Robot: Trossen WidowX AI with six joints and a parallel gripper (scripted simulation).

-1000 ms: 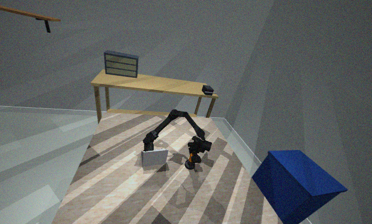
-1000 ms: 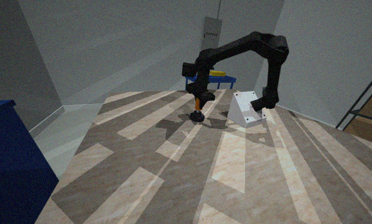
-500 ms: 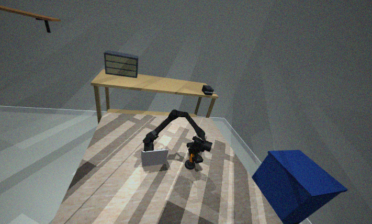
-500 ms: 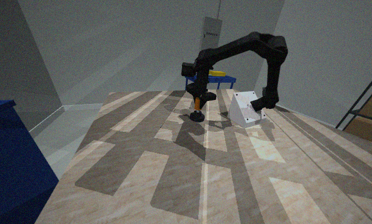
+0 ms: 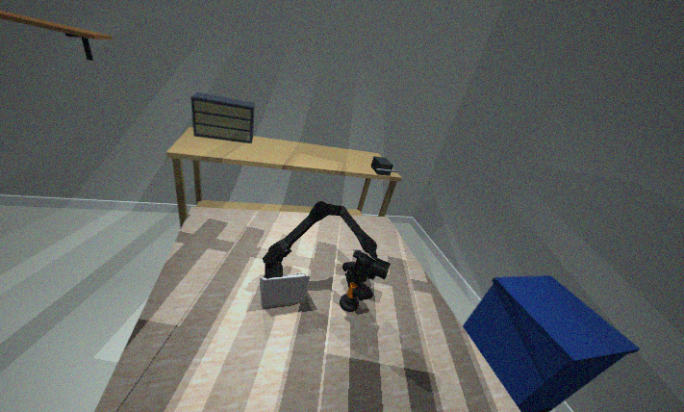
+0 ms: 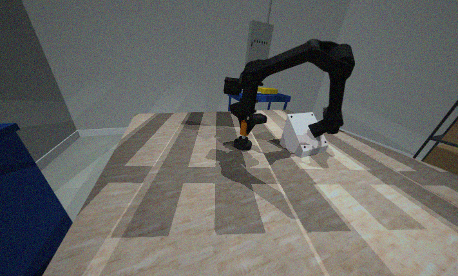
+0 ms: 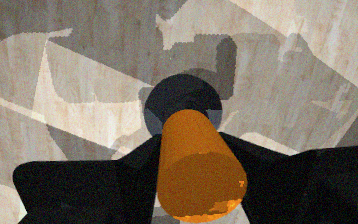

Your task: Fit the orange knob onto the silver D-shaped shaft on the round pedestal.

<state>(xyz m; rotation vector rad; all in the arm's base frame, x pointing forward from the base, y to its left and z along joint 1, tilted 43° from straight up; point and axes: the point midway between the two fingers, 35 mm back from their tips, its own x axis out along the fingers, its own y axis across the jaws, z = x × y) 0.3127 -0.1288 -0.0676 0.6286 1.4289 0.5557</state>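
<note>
My gripper tip is now 40 mm above the pedestal. The rest, counted from my gripper tip: orange knob: 30 mm above.
</note>
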